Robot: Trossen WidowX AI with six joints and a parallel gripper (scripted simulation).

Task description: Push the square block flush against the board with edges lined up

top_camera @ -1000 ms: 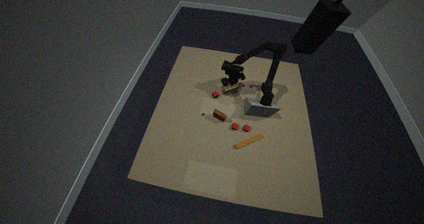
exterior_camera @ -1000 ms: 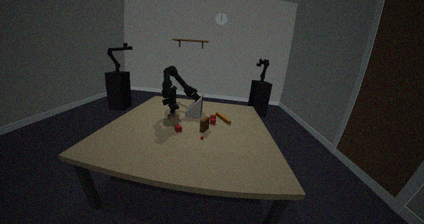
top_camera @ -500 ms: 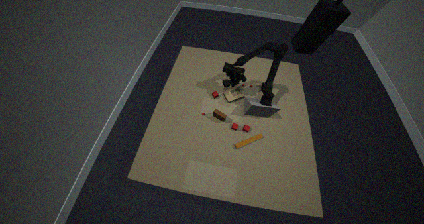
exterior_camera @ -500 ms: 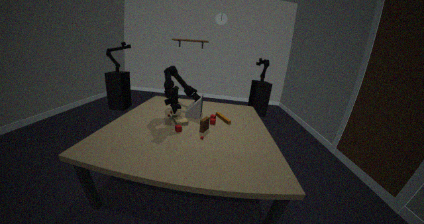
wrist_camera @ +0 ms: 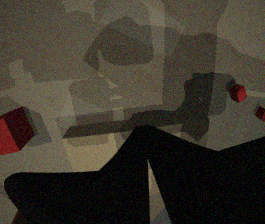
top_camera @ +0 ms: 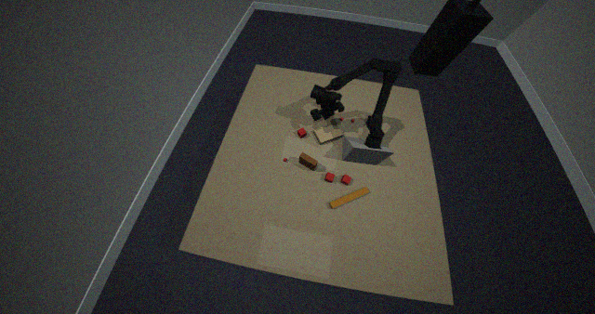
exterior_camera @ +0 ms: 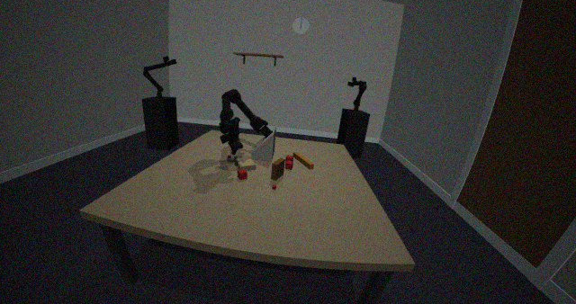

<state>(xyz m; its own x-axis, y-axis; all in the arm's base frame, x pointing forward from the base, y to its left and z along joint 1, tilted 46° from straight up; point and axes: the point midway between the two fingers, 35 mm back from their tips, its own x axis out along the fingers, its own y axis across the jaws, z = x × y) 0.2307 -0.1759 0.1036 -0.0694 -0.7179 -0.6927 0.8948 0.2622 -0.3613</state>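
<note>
Right now my gripper tip is 27 cm to the right of the square block, 9 cm short of it and 3 cm above it. Round my gripper tip: yellow board 44 cm to the left, 14 cm behind, 6 cm below.
</note>
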